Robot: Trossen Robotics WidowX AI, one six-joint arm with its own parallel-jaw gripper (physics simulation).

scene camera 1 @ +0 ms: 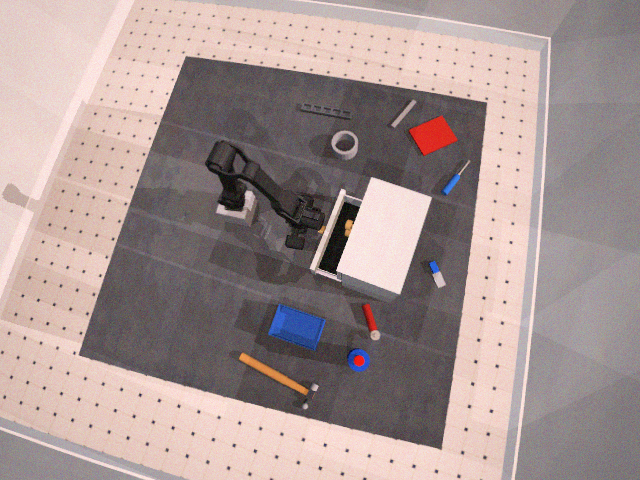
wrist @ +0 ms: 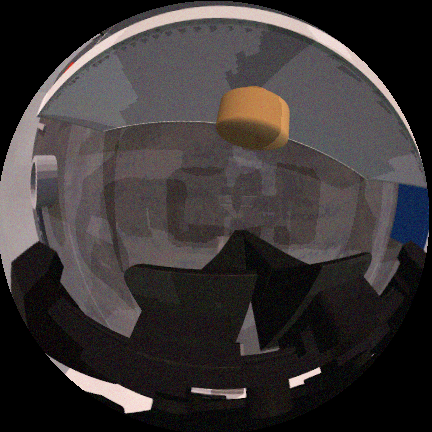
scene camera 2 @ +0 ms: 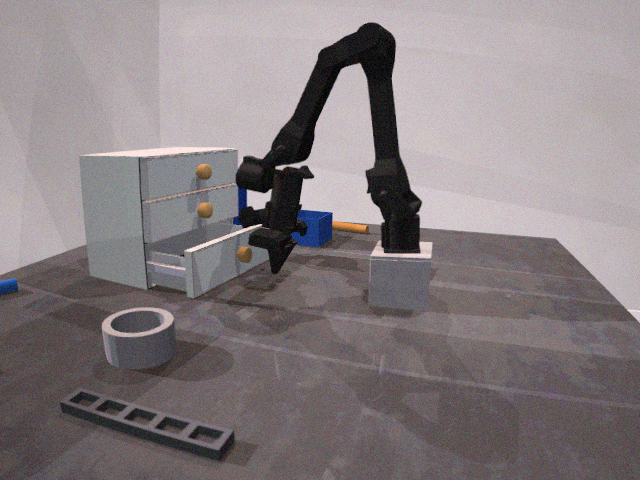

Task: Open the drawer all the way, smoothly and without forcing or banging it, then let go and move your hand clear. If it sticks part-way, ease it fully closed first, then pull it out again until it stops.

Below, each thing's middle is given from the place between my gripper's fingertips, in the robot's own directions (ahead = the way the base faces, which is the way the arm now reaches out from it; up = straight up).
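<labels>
Relative to the blue bin [scene camera 1: 289, 324], my hand sits 35 cm to the left of it, 2 cm short of it and 2 cm below it. Counted from my hand: the orange-handled hammer [scene camera 1: 245, 358], 54 cm to the right and 3 cm behind; the grey ring [scene camera 2: 139, 338], 34 cm to the left, 11 cm ahead and 1 cm above; the dark slotted bar [scene camera 2: 202, 439], 50 cm to the left, 2 cm ahead and 1 cm below. Going by their middles, the hammer is the farthest from my hand of the things named here.
</labels>
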